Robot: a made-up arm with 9 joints.
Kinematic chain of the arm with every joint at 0, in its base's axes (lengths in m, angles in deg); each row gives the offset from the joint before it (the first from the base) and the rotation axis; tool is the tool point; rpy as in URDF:
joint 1: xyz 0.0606 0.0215 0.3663 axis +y
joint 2: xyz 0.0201 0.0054 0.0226 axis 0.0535 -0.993 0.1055
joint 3: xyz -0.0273 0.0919 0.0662 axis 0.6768 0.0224 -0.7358
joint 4: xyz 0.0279 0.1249 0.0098 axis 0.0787 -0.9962 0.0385
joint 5: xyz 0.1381 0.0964 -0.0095 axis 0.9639 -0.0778 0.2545
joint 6: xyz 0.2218 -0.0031 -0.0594 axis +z
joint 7: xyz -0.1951 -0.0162 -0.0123 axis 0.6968 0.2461 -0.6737
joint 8: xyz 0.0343 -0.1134 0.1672 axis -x
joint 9: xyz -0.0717 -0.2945 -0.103 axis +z
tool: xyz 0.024 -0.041 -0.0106 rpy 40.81 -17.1 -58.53
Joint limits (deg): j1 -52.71..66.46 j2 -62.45..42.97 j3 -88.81..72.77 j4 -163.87..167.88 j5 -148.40..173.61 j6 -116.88..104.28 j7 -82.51..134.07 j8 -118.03..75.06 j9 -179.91..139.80
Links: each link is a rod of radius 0.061 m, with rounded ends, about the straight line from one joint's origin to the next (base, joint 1, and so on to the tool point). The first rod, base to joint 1, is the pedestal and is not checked.
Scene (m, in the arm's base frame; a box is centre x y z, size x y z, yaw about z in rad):
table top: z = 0
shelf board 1: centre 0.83 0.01 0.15 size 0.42 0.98 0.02 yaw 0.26
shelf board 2: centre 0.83 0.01 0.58 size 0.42 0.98 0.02 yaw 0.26
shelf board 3: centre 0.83 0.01 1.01 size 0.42 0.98 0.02 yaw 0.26
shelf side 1: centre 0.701 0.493 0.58 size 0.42 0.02 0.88 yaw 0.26
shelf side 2: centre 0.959 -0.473 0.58 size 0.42 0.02 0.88 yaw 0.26
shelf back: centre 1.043 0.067 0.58 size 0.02 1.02 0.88 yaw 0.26
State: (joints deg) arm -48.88 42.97 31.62 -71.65 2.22 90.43 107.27 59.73 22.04
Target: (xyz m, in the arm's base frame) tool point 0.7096 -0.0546 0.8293
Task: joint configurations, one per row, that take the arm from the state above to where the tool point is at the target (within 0.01 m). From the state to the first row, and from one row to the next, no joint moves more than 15 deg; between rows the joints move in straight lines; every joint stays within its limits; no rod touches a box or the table.
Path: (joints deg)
1: -50.16 42.97 30.56 -60.40 3.31 85.77 111.64 49.34 25.39
2: -51.43 42.97 29.50 -49.14 4.40 81.12 116.00 38.95 28.73
3: -52.71 42.97 28.43 -37.89 5.49 76.46 120.37 28.56 32.08
4: -52.71 42.97 27.48 -42.52 3.93 73.96 105.96 36.31 33.67
5: -52.71 42.97 26.53 -47.15 2.38 71.47 91.56 44.06 35.26
6: -52.71 42.97 25.58 -51.78 0.82 68.97 77.15 51.81 36.85
7: -52.71 42.97 24.63 -56.41 -0.73 66.48 62.75 59.56 38.44
8: -52.71 42.97 23.67 -61.04 -2.29 63.98 48.35 67.31 40.03
9: -52.71 42.97 22.72 -65.68 -3.84 61.48 33.94 75.06 41.62
10: -52.71 42.97 24.71 -62.26 -1.95 69.24 46.06 75.06 38.43
11: -52.71 42.97 26.70 -58.84 -0.06 77.00 58.19 75.06 35.24
12: -52.71 42.97 28.68 -55.43 1.82 84.76 70.31 75.06 32.04
13: -52.71 42.97 30.67 -52.01 3.71 92.52 82.43 75.06 28.85

